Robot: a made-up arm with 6 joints. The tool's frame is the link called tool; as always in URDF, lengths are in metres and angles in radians. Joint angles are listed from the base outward.
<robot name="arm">
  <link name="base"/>
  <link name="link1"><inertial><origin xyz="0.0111 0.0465 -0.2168"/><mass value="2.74"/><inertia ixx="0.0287" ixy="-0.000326" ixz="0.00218" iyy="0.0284" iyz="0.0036" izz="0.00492"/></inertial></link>
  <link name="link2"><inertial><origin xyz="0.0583 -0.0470 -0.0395"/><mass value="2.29"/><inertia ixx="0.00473" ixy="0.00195" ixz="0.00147" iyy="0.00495" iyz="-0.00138" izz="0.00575"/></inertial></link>
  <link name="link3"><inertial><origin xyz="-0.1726 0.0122 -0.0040"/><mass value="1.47"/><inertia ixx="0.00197" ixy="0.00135" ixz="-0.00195" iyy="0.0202" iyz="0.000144" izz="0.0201"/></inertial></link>
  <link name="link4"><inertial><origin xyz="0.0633 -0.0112 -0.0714"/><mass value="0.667"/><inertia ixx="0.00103" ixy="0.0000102" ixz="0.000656" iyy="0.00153" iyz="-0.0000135" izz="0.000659"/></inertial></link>
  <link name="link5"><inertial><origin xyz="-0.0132 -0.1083 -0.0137"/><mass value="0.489"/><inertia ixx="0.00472" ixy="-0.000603" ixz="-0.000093" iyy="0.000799" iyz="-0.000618" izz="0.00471"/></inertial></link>
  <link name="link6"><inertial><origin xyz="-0.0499 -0.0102 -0.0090"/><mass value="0.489"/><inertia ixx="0.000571" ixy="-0.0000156" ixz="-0.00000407" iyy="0.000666" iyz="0" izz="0.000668"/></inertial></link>
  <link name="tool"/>
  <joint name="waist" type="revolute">
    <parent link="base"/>
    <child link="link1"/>
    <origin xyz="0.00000 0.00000 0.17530"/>
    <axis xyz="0 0 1"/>
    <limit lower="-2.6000" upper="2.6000"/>
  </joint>
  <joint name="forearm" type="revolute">
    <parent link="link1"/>
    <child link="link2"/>
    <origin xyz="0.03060 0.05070 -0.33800"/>
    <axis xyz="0 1 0"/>
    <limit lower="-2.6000" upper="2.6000"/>
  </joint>
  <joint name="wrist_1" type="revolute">
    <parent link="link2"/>
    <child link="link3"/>
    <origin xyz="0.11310 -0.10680 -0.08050"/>
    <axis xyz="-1 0 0"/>
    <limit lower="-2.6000" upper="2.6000"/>
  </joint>
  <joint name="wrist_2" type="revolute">
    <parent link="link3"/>
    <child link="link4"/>
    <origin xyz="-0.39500 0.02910 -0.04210"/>
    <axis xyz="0 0 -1"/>
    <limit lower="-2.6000" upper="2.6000"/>
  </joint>
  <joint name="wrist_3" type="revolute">
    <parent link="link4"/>
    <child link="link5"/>
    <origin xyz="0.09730 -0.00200 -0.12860"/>
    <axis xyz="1 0 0"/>
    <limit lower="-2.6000" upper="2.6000"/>
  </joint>
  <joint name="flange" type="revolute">
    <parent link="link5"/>
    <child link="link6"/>
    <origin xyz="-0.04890 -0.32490 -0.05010"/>
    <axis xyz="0 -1 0"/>
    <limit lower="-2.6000" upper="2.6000"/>
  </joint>
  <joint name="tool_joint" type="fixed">
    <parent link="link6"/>
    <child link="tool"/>
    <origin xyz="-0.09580 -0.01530 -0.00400"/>
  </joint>
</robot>
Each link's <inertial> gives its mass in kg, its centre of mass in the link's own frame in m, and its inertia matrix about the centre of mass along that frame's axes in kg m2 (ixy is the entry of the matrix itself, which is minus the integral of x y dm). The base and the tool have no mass. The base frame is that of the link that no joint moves.
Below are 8 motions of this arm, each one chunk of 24 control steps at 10 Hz.
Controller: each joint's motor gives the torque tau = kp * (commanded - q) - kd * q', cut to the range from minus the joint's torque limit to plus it. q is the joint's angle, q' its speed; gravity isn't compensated. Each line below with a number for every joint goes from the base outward.
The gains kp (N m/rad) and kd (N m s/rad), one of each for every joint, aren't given. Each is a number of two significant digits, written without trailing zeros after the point. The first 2 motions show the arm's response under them.
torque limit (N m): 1.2 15 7.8 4.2 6.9 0.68
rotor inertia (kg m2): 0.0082 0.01 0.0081 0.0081 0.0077 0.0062
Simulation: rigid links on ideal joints. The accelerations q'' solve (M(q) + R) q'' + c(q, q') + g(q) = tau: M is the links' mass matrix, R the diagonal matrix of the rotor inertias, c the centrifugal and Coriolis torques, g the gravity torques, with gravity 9.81 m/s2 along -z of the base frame. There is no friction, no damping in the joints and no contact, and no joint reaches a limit. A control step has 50 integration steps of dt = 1/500 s. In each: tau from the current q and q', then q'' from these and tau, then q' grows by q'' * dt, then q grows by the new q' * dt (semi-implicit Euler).
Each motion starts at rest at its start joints. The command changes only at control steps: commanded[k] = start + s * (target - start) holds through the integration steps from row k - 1 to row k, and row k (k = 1, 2, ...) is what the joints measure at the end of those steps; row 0 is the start. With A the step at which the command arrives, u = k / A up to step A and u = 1 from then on. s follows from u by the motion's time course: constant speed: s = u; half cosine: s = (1 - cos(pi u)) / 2; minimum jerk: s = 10 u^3 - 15 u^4 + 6 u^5; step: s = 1 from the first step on.
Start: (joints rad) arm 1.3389 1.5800 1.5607 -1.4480 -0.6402 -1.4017
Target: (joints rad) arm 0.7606 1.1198 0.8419 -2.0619 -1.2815 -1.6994
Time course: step
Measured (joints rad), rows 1 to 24:
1: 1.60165 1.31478 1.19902 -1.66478 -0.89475 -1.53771
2: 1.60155 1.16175 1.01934 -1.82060 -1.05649 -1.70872
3: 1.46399 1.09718 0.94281 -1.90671 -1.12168 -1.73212
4: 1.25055 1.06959 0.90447 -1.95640 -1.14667 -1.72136
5: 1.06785 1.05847 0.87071 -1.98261 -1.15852 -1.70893
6: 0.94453 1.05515 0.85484 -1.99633 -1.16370 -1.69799
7: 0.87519 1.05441 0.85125 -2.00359 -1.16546 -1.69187
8: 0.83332 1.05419 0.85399 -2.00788 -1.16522 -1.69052
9: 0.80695 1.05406 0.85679 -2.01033 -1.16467 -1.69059
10: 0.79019 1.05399 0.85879 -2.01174 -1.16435 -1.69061
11: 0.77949 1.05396 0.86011 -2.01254 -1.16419 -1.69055
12: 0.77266 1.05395 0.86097 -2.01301 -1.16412 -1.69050
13: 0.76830 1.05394 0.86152 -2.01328 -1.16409 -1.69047
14: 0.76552 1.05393 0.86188 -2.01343 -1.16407 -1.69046
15: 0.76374 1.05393 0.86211 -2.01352 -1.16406 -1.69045
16: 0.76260 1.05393 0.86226 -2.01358 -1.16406 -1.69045
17: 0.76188 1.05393 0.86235 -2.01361 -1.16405 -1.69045
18: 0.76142 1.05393 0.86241 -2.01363 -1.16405 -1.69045
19: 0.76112 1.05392 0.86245 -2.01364 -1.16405 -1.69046
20: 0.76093 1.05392 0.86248 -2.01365 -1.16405 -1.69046
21: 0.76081 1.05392 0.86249 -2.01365 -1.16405 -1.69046
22: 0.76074 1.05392 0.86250 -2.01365 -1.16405 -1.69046
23: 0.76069 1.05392 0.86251 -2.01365 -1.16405 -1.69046
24: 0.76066 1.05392 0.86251 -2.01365 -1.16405 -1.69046
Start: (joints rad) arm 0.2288 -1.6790 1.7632 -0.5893 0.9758 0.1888
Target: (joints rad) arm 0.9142 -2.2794 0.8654 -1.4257 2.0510 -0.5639
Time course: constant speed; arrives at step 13
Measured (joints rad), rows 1 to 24:
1: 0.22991 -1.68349 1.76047 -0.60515 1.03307 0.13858
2: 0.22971 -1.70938 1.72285 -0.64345 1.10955 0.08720
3: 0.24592 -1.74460 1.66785 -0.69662 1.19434 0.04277
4: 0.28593 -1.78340 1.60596 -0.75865 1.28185 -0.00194
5: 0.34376 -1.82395 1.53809 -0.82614 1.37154 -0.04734
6: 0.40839 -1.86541 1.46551 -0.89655 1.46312 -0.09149
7: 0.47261 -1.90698 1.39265 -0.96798 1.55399 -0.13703
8: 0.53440 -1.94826 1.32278 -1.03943 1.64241 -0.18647
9: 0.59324 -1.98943 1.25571 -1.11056 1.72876 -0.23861
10: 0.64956 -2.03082 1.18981 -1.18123 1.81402 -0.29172
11: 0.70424 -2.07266 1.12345 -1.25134 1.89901 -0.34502
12: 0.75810 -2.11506 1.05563 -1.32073 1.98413 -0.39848
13: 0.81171 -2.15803 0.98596 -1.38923 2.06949 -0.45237
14: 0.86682 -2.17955 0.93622 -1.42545 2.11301 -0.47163
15: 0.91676 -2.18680 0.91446 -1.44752 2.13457 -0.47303
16: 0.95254 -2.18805 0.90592 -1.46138 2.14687 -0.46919
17: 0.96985 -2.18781 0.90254 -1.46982 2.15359 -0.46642
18: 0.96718 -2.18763 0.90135 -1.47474 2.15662 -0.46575
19: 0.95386 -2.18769 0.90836 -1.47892 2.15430 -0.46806
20: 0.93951 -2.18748 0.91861 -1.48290 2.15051 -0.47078
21: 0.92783 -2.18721 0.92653 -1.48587 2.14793 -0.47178
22: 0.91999 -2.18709 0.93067 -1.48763 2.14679 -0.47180
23: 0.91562 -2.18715 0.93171 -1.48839 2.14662 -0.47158
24: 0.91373 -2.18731 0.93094 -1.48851 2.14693 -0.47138
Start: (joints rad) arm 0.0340 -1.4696 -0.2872 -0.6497 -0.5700 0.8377
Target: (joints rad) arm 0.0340 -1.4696 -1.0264 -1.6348 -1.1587 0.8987
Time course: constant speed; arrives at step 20
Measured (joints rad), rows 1 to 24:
1: 0.03441 -1.44293 -0.30709 -0.64706 -0.58789 0.79654
2: 0.03326 -1.42902 -0.33529 -0.66184 -0.61682 0.76237
3: 0.03279 -1.42422 -0.36790 -0.69392 -0.64679 0.76192
4: 0.03315 -1.42306 -0.40317 -0.73619 -0.67707 0.76923
5: 0.03371 -1.42331 -0.43921 -0.78406 -0.70861 0.77498
6: 0.03416 -1.42415 -0.47530 -0.83505 -0.74150 0.77901
7: 0.03445 -1.42529 -0.51135 -0.88788 -0.77535 0.78242
8: 0.03462 -1.42662 -0.54741 -0.94181 -0.80977 0.78580
9: 0.03472 -1.42807 -0.58353 -0.99641 -0.84452 0.78932
10: 0.03475 -1.42962 -0.61971 -1.05139 -0.87948 0.79302
11: 0.03475 -1.43125 -0.65598 -1.10658 -0.91454 0.79693
12: 0.03472 -1.43294 -0.69234 -1.16185 -0.94965 0.80106
13: 0.03467 -1.43467 -0.72879 -1.21712 -0.98473 0.80545
14: 0.03460 -1.43643 -0.76534 -1.27231 -1.01973 0.81010
15: 0.03453 -1.43819 -0.80199 -1.32736 -1.05458 0.81503
16: 0.03444 -1.43995 -0.83875 -1.38222 -1.08925 0.82026
17: 0.03436 -1.44169 -0.87560 -1.43685 -1.12367 0.82578
18: 0.03428 -1.44339 -0.91254 -1.49120 -1.15781 0.83161
19: 0.03420 -1.44503 -0.94958 -1.54524 -1.19161 0.83773
20: 0.03413 -1.44661 -0.98670 -1.59894 -1.22504 0.84415
21: 0.03415 -1.44763 -1.00516 -1.63191 -1.24547 0.84696
22: 0.03410 -1.44873 -1.01300 -1.65125 -1.25383 0.84856
23: 0.03405 -1.44950 -1.01628 -1.66265 -1.25682 0.85027
24: 0.03401 -1.44996 -1.01768 -1.66938 -1.25780 0.85146

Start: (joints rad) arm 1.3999 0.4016 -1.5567 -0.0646 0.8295 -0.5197
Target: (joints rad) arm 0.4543 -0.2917 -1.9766 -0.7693 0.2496 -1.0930
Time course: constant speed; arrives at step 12
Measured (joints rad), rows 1 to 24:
1: 1.37602 0.35231 -1.52265 -0.07942 0.78661 -0.55543
2: 1.33627 0.28873 -1.47447 -0.10965 0.70832 -0.64568
3: 1.28795 0.22777 -1.46102 -0.14874 0.64038 -0.71582
4: 1.22594 0.17129 -1.48293 -0.19365 0.59166 -0.75536
5: 1.15328 0.11721 -1.52330 -0.24222 0.55325 -0.78404
6: 1.07628 0.06362 -1.56702 -0.29254 0.51502 -0.81604
7: 0.99827 0.00964 -1.60762 -0.34317 0.47294 -0.85361
8: 0.92009 -0.04476 -1.64538 -0.39362 0.42792 -0.89353
9: 0.84179 -0.09935 -1.68260 -0.44407 0.38197 -0.93311
10: 0.76336 -0.15399 -1.72073 -0.49487 0.33615 -0.97183
11: 0.68486 -0.20871 -1.76010 -0.54632 0.29052 -1.01027
12: 0.60631 -0.26356 -1.80053 -0.59864 0.24478 -1.04904
13: 0.55032 -0.28804 -1.82125 -0.63299 0.21932 -1.07323
14: 0.51535 -0.29733 -1.83293 -0.64938 0.20911 -1.06881
15: 0.49342 -0.30079 -1.83955 -0.65713 0.20579 -1.06128
16: 0.47947 -0.30211 -1.84298 -0.66090 0.20461 -1.05781
17: 0.47051 -0.30261 -1.84459 -0.66273 0.20404 -1.05669
18: 0.46474 -0.30281 -1.84532 -0.66360 0.20373 -1.05627
19: 0.46102 -0.30288 -1.84566 -0.66399 0.20358 -1.05603
20: 0.45862 -0.30290 -1.84584 -0.66416 0.20353 -1.05587
21: 0.45708 -0.30290 -1.84595 -0.66424 0.20352 -1.05578
22: 0.45609 -0.30290 -1.84602 -0.66426 0.20352 -1.05572
23: 0.45545 -0.30289 -1.84606 -0.66427 0.20353 -1.05569
24: 0.45504 -0.30289 -1.84608 -0.66427 0.20353 -1.05568

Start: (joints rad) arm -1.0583 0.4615 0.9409 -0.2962 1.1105 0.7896
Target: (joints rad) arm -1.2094 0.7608 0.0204 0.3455 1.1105 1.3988
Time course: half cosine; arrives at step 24
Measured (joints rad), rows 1 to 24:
1: -1.05049 0.43652 0.90044 -0.30726 1.12946 0.81805
2: -1.05010 0.41765 0.83843 -0.31492 1.16233 0.87860
3: -1.05767 0.41287 0.79255 -0.31330 1.18378 0.90788
4: -1.06505 0.41695 0.76407 -0.30329 1.19013 0.91886
5: -1.06961 0.42554 0.74255 -0.28659 1.18735 0.93029
6: -1.07260 0.43655 0.71844 -0.26463 1.18197 0.94861
7: -1.07604 0.44920 0.68718 -0.23832 1.17764 0.97377
8: -1.08106 0.46324 0.64835 -0.20820 1.17518 1.00386
9: -1.08786 0.47853 0.60361 -0.17470 1.17397 1.03706
10: -1.09609 0.49491 0.55498 -0.13829 1.17310 1.07214
11: -1.10524 0.51215 0.50407 -0.09951 1.17197 1.10839
12: -1.11491 0.52996 0.45202 -0.05904 1.17040 1.14536
13: -1.12484 0.54804 0.39965 -0.01759 1.16848 1.18261
14: -1.13485 0.56606 0.34768 0.02411 1.16637 1.21962
15: -1.14480 0.58371 0.29685 0.06530 1.16425 1.25580
16: -1.15455 0.60068 0.24797 0.10527 1.16223 1.29053
17: -1.16397 0.61669 0.20185 0.14332 1.16037 1.32319
18: -1.17289 0.63145 0.15930 0.17879 1.15874 1.35318
19: -1.18115 0.64470 0.12105 0.21109 1.15735 1.37995
20: -1.18861 0.65622 0.08780 0.23968 1.15621 1.40300
21: -1.19514 0.66579 0.06014 0.26408 1.15532 1.42186
22: -1.20063 0.67324 0.03856 0.28389 1.15467 1.43620
23: -1.20498 0.67843 0.02346 0.29880 1.15424 1.44572
24: -1.20812 0.68127 0.01511 0.30858 1.15400 1.45023

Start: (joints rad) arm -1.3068 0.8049 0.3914 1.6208 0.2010 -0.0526
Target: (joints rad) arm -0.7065 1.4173 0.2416 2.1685 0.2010 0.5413
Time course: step
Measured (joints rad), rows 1 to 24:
1: -1.20013 0.91878 0.27671 1.84945 0.29224 0.35374
2: -1.11682 1.10438 0.24166 2.00291 0.33289 0.58241
3: -1.00305 1.24823 0.22850 2.07970 0.27690 0.55677
4: -0.89687 1.31474 0.24040 2.11434 0.24642 0.52898
5: -0.82371 1.33365 0.25273 2.13669 0.25009 0.53736
6: -0.77733 1.33462 0.25735 2.15447 0.26217 0.54493
7: -0.74902 1.33240 0.25654 2.16804 0.27008 0.54462
8: -0.73220 1.33113 0.25339 2.17778 0.27252 0.54099
9: -0.72237 1.33091 0.24999 2.18449 0.27192 0.53743
10: -0.71657 1.33109 0.24739 2.18898 0.27050 0.53507
11: -0.71305 1.33129 0.24579 2.19189 0.26933 0.53388
12: -0.71081 1.33138 0.24498 2.19372 0.26864 0.53343
13: -0.70933 1.33141 0.24466 2.19484 0.26833 0.53334
14: -0.70833 1.33140 0.24455 2.19552 0.26820 0.53335
15: -0.70766 1.33138 0.24452 2.19593 0.26815 0.53336
16: -0.70723 1.33138 0.24450 2.19619 0.26812 0.53335
17: -0.70696 1.33137 0.24448 2.19635 0.26809 0.53332
18: -0.70679 1.33137 0.24446 2.19646 0.26807 0.53329
19: -0.70668 1.33137 0.24443 2.19653 0.26804 0.53327
20: -0.70661 1.33138 0.24442 2.19658 0.26803 0.53325
21: -0.70657 1.33138 0.24441 2.19661 0.26802 0.53324
22: -0.70655 1.33138 0.24440 2.19663 0.26801 0.53324
23: -0.70653 1.33138 0.24440 2.19664 0.26801 0.53324
24: -0.70652 1.33138 0.24440 2.19665 0.26801 0.53324

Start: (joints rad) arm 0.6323 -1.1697 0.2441 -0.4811 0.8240 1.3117
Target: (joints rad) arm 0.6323 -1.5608 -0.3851 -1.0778 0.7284 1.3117
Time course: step
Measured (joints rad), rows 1 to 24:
1: 0.38329 -1.29494 -0.06154 -0.68484 0.82490 1.18866
2: 0.30564 -1.41782 -0.22180 -0.84704 0.80471 1.24327
3: 0.34832 -1.46853 -0.28660 -0.94166 0.78903 1.26708
4: 0.43921 -1.48519 -0.32788 -1.00039 0.79779 1.26448
5: 0.51412 -1.48880 -0.37011 -1.04211 0.81783 1.28011
6: 0.56751 -1.48869 -0.39409 -1.06860 0.83096 1.29019
7: 0.59875 -1.48859 -0.40121 -1.08361 0.83556 1.29027
8: 0.61524 -1.48904 -0.39665 -1.09055 0.83452 1.28434
9: 0.62296 -1.48964 -0.38855 -1.09306 0.83153 1.27809
10: 0.62634 -1.49003 -0.38170 -1.09364 0.82881 1.27409
11: 0.62799 -1.49017 -0.37759 -1.09365 0.82714 1.27240
12: 0.62908 -1.49015 -0.37581 -1.09366 0.82642 1.27215
13: 0.63000 -1.49007 -0.37540 -1.09376 0.82628 1.27247
14: 0.63076 -1.49000 -0.37553 -1.09390 0.82637 1.27284
15: 0.63135 -1.48996 -0.37574 -1.09404 0.82649 1.27307
16: 0.63175 -1.48994 -0.37586 -1.09412 0.82656 1.27314
17: 0.63200 -1.48994 -0.37587 -1.09417 0.82657 1.27312
18: 0.63213 -1.48995 -0.37582 -1.09418 0.82656 1.27308
19: 0.63220 -1.48995 -0.37576 -1.09417 0.82654 1.27303
20: 0.63224 -1.48995 -0.37572 -1.09417 0.82652 1.27301
21: 0.63226 -1.48995 -0.37569 -1.09416 0.82651 1.27300
22: 0.63227 -1.48995 -0.37568 -1.09416 0.82650 1.27300
23: 0.63228 -1.48995 -0.37568 -1.09415 0.82650 1.27300
24: 0.63229 -1.48995 -0.37568 -1.09415 0.82650 1.27300

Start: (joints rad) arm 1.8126 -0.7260 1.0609 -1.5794 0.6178 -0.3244
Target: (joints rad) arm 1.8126 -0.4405 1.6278 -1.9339 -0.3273 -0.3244
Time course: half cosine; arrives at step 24
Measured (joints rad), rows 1 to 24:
1: 1.81172 -0.71277 1.02803 -1.60500 0.65318 -0.29789
2: 1.81189 -0.70185 0.99561 -1.63183 0.67835 -0.26180
3: 1.81283 -0.69457 0.98835 -1.64971 0.67633 -0.25417
4: 1.81329 -0.68750 0.99790 -1.66306 0.65755 -0.25829
5: 1.81319 -0.67904 1.01561 -1.67597 0.62852 -0.26266
6: 1.81289 -0.66883 1.03749 -1.69049 0.59154 -0.26602
7: 1.81261 -0.65696 1.06244 -1.70734 0.54748 -0.26948
8: 1.81242 -0.64358 1.09026 -1.72653 0.49707 -0.27360
9: 1.81231 -0.62893 1.12079 -1.74784 0.44119 -0.27840
10: 1.81226 -0.61325 1.15367 -1.77092 0.38080 -0.28376
11: 1.81227 -0.59679 1.18841 -1.79534 0.31695 -0.28955
12: 1.81232 -0.57986 1.22444 -1.82065 0.25077 -0.29562
13: 1.81240 -0.56274 1.26115 -1.84634 0.18345 -0.30180
14: 1.81251 -0.54574 1.29793 -1.87189 0.11624 -0.30789
15: 1.81261 -0.52915 1.33416 -1.89680 0.05038 -0.31367
16: 1.81269 -0.51327 1.36921 -1.92057 -0.01293 -0.31899
17: 1.81273 -0.49837 1.40248 -1.94277 -0.07254 -0.32370
18: 1.81274 -0.48471 1.43336 -1.96304 -0.12742 -0.32773
19: 1.81271 -0.47252 1.46129 -1.98108 -0.17664 -0.33105
20: 1.81265 -0.46199 1.48575 -1.99667 -0.21942 -0.33369
21: 1.81257 -0.45332 1.50630 -2.00965 -0.25511 -0.33571
22: 1.81248 -0.44662 1.52255 -2.01992 -0.28318 -0.33716
23: 1.81241 -0.44202 1.53422 -2.02743 -0.30325 -0.33814
24: 1.81234 -0.43957 1.54109 -2.03217 -0.31505 -0.33870

